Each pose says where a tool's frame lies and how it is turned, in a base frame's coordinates. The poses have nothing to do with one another.
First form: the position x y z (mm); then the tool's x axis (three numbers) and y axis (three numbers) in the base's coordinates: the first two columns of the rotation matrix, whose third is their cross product.
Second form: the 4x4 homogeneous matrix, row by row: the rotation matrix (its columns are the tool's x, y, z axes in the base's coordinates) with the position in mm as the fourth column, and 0 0 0 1 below. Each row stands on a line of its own. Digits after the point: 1 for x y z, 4 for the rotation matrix.
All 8 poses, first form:
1: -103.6, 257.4, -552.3, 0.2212, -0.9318, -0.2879, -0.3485, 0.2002, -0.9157
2: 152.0, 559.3, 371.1, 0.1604, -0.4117, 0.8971, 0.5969, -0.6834, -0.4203
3: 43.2, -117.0, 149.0, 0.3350, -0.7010, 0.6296, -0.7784, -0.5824, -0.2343
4: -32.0, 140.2, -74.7, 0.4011, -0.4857, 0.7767, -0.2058, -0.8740, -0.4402
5: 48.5, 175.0, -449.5, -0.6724, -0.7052, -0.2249, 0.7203, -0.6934, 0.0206
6: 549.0, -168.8, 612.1, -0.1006, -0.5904, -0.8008, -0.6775, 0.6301, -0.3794
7: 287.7, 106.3, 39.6, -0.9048, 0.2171, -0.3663, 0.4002, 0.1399, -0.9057
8: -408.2, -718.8, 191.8, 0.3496, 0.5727, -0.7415, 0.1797, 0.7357, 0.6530
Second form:
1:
0.2212, -0.3485, 0.9109, -103.6
-0.9318, 0.2002, 0.3029, 257.4
-0.2879, -0.9157, -0.2804, -552.3
0, 0, 0, 1

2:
0.1604, 0.5969, 0.7861, 152.0
-0.4117, -0.6834, 0.6029, 559.3
0.8971, -0.4203, 0.1361, 371.1
0, 0, 0, 1

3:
0.3350, -0.7784, 0.5309, 43.2
-0.7010, -0.5824, -0.4116, -117.0
0.6296, -0.2343, -0.7408, 149.0
0, 0, 0, 1

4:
0.4011, -0.2058, 0.8926, -32.0
-0.4857, -0.8740, 0.0167, 140.2
0.7767, -0.4402, -0.4505, -74.7
0, 0, 0, 1

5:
-0.6724, 0.7203, -0.1705, 48.5
-0.7052, -0.6934, -0.1481, 175.0
-0.2249, 0.0206, 0.9742, -449.5
0, 0, 0, 1

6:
-0.1006, -0.6775, 0.7286, 549.0
-0.5904, 0.6301, 0.5044, -168.8
-0.8008, -0.3794, -0.4634, 612.1
0, 0, 0, 1

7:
-0.9048, 0.4002, -0.1454, 287.7
0.2171, 0.1399, -0.9661, 106.3
-0.3663, -0.9057, -0.2135, 39.6
0, 0, 0, 1

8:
0.3496, 0.1797, 0.9195, -408.2
0.5727, 0.7357, -0.3615, -718.8
-0.7415, 0.6530, 0.1543, 191.8
0, 0, 0, 1

